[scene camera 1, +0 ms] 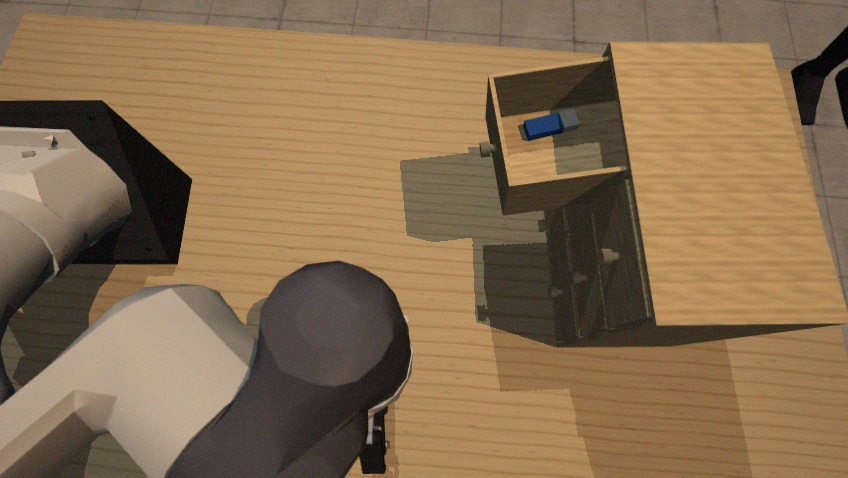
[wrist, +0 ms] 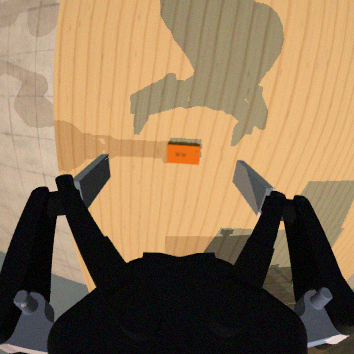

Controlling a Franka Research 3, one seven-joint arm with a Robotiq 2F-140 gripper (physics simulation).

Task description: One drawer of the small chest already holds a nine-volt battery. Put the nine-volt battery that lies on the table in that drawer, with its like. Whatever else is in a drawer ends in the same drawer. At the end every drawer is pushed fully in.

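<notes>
An orange block, the nine-volt battery on the table (wrist: 183,153), shows in the wrist view a little above the line between the fingertips. My gripper (wrist: 172,167) is open and empty, high above the table; in the scene view the arm hides most of it. The small wooden chest (scene camera 1: 724,184) stands at the right of the scene view. Its upper far drawer (scene camera 1: 505,198) is pulled out and holds a blue and grey block (scene camera 1: 544,125), not a nine-volt battery by its look. The other drawer fronts, with knobs (scene camera 1: 608,256), are in shadow and look shut; their contents are hidden.
The pulled-out drawer's knob (scene camera 1: 486,149) sticks out toward the robot's dark base plate (scene camera 1: 154,195) at the left. The arm (scene camera 1: 332,332) reaches over the near part of the table (scene camera 1: 296,118). The table's edge and the floor (wrist: 25,150) show at the left of the wrist view.
</notes>
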